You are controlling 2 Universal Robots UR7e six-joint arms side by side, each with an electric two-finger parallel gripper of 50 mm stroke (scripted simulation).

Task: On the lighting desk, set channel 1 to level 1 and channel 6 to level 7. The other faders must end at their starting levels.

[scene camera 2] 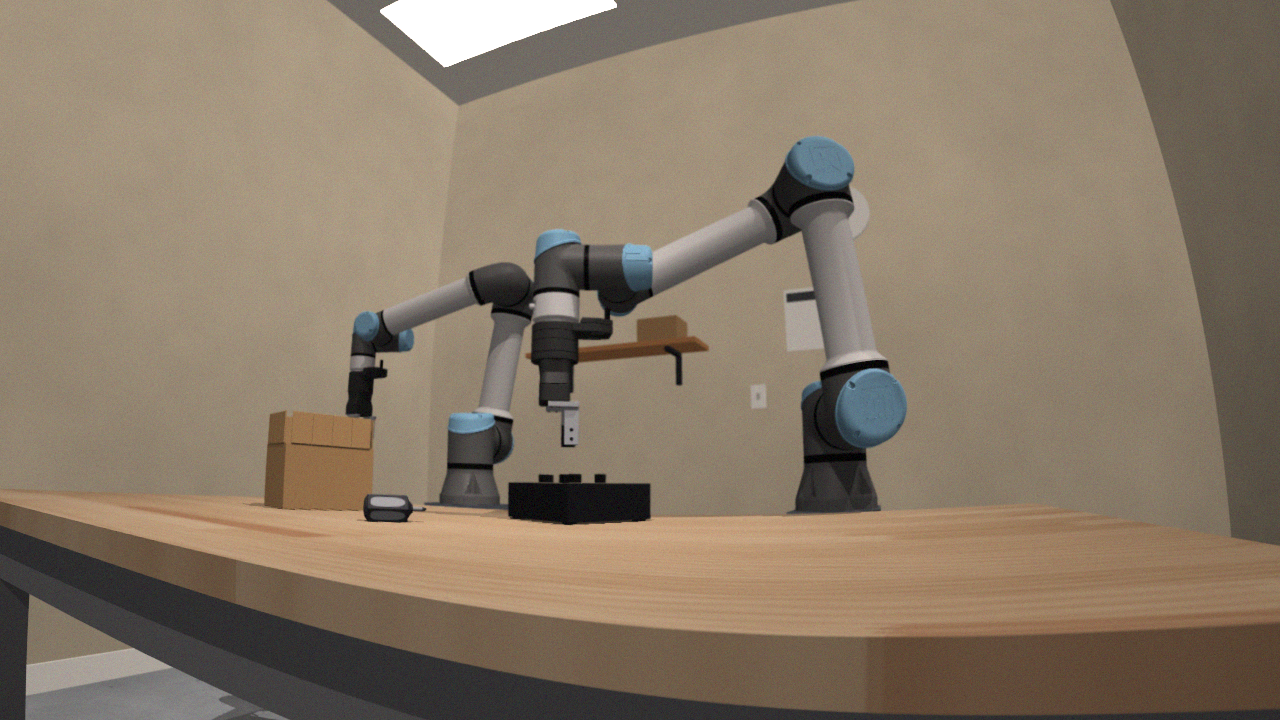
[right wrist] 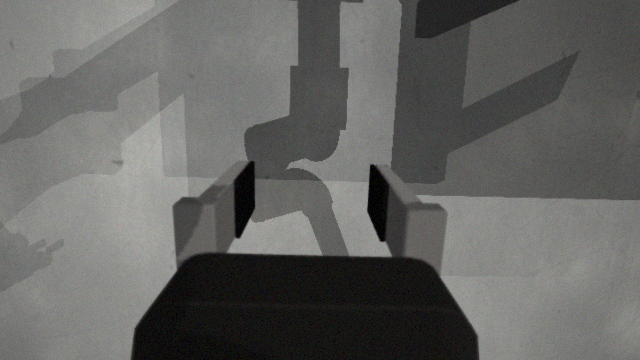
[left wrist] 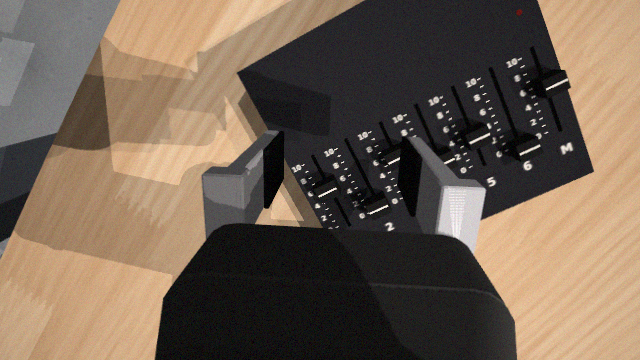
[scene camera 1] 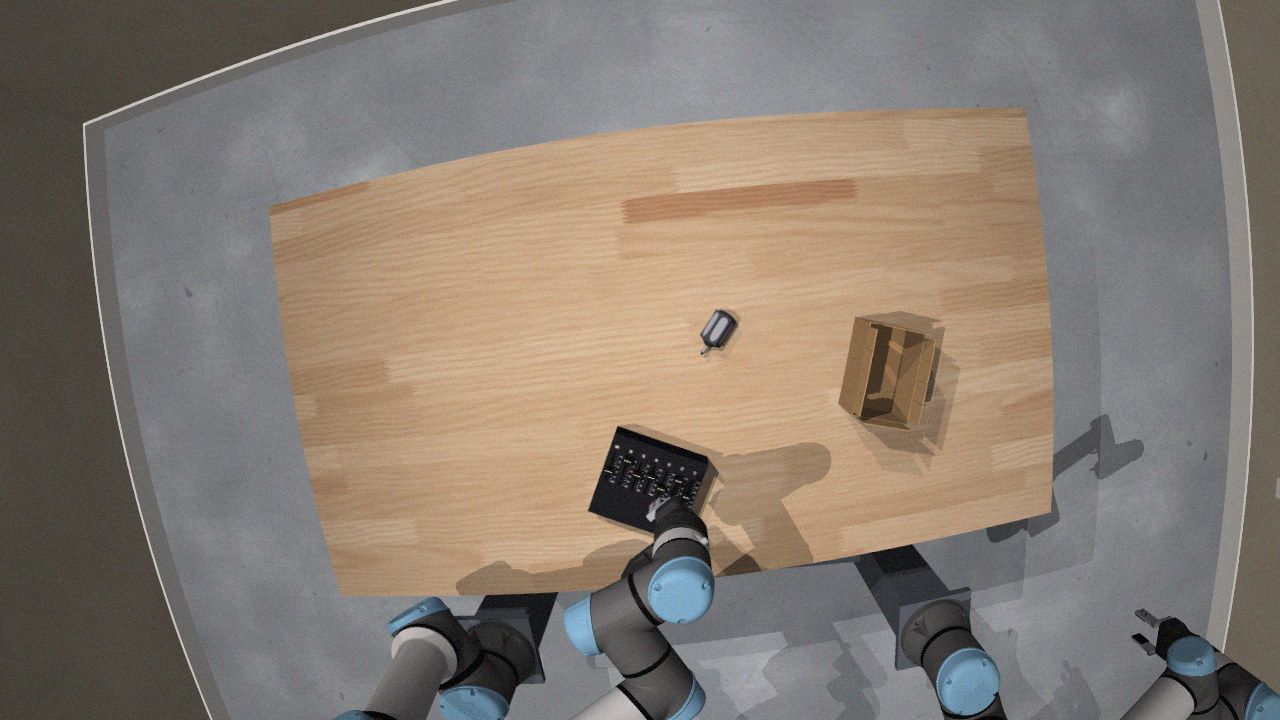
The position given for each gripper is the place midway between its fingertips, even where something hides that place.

In view: the left gripper (scene camera 2: 569,446), the right gripper (scene camera 1: 1137,623), a cardboard box (scene camera 2: 315,469), a grey-and-black tool (scene camera 2: 377,507), a channel 6 fader (left wrist: 527,146) and a master fader (left wrist: 547,85).
The cardboard box also shows in scene camera 1 (scene camera 1: 893,369). The grey-and-black tool shows as well in scene camera 1 (scene camera 1: 720,324). The left gripper is seen too in the left wrist view (left wrist: 341,158) and in scene camera 1 (scene camera 1: 668,515). The right wrist view misses the cardboard box: it is out of frame. The left wrist view misses the cardboard box: it is out of frame.
